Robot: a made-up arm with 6 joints.
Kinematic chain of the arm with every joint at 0, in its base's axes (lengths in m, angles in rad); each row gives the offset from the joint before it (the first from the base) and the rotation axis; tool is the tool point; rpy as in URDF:
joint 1: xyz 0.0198 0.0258 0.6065 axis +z
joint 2: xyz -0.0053 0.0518 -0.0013 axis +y
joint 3: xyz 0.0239 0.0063 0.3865 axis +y
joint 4: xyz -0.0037 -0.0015 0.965 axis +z
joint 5: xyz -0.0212 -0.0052 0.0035 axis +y
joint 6: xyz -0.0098 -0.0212 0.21 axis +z
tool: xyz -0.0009 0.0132 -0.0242 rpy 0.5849 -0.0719 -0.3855
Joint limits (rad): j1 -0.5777..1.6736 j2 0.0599..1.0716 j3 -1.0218..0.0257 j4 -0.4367..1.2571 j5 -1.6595..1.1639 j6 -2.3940..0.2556
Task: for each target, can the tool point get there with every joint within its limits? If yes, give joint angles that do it. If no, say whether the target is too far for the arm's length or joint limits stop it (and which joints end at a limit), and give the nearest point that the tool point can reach.
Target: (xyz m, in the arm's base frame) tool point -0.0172 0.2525 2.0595
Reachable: yes | joints 1.4923 0.3143 -0.0782 -0.1258 -0.9170 -1.3843
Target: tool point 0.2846 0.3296 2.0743
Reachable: yes | joints 0.8075 0.4511 -0.2237 0.5148 -0.1383 -0.3611
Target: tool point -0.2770 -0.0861 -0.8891
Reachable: no: joint limits stop it (at a limit: joint 2, joint 3, joint 5, joint 6) | nearest point -0.7746 -0.2737 1.3546 | short by 2.306 m
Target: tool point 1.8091 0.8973 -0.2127
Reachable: no: too far | nearest point 1.2254 0.6130 1.1102 | short by 1.474 m
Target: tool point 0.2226 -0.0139 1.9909
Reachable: yes | joints 0.2711 0.4619 -0.3463 0.8081 -1.1465 -0.6759
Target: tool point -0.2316 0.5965 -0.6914
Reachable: no: joint limits stop it (at a limit: joint 1, joint 2, joint 3, joint 5) | nearest point -0.1883 1.3495 1.1105 | short by 1.953 m
